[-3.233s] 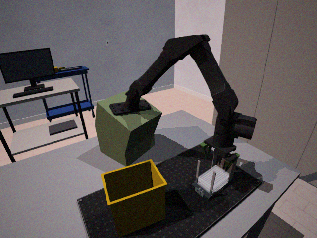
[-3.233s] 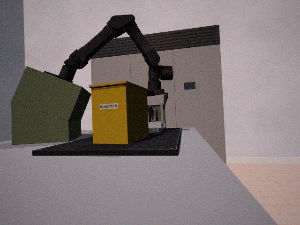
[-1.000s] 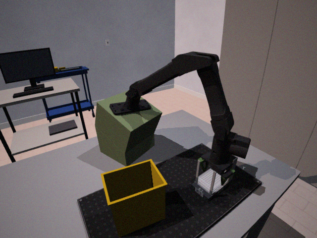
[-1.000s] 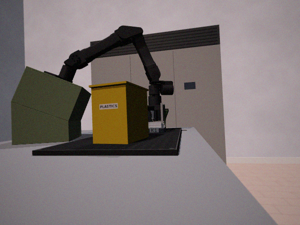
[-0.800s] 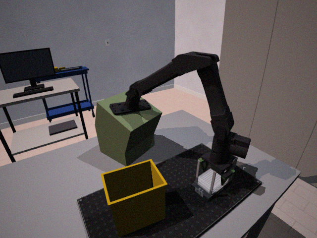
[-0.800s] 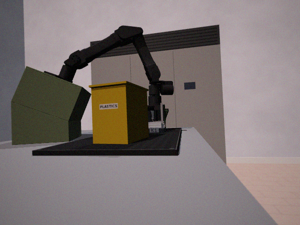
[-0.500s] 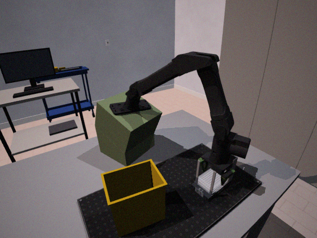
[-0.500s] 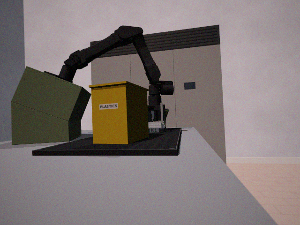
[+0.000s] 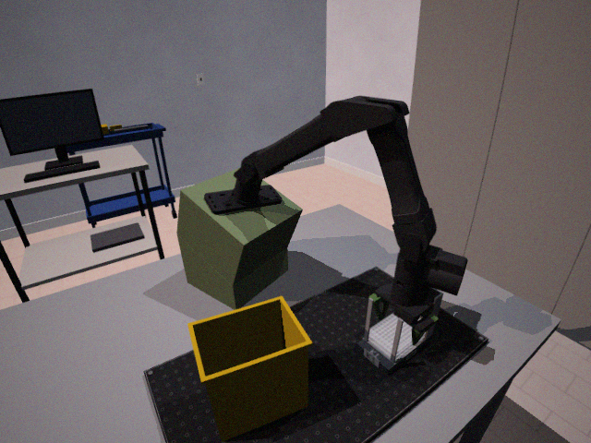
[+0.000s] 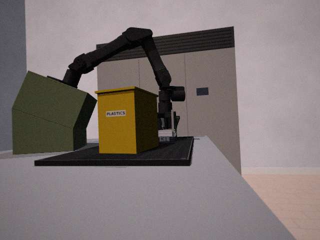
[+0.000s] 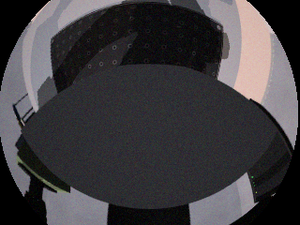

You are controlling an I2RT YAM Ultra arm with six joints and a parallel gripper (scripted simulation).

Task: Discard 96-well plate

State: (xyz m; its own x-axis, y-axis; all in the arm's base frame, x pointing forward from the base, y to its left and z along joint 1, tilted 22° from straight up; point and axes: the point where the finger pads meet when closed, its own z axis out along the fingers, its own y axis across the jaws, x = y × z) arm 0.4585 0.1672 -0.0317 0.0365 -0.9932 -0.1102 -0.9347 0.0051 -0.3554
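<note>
My hand is right at the 96-well plate. Round my hand: yellow plastics bin (60 mm behind, 330 mm to the right, 50 mm above).
</note>
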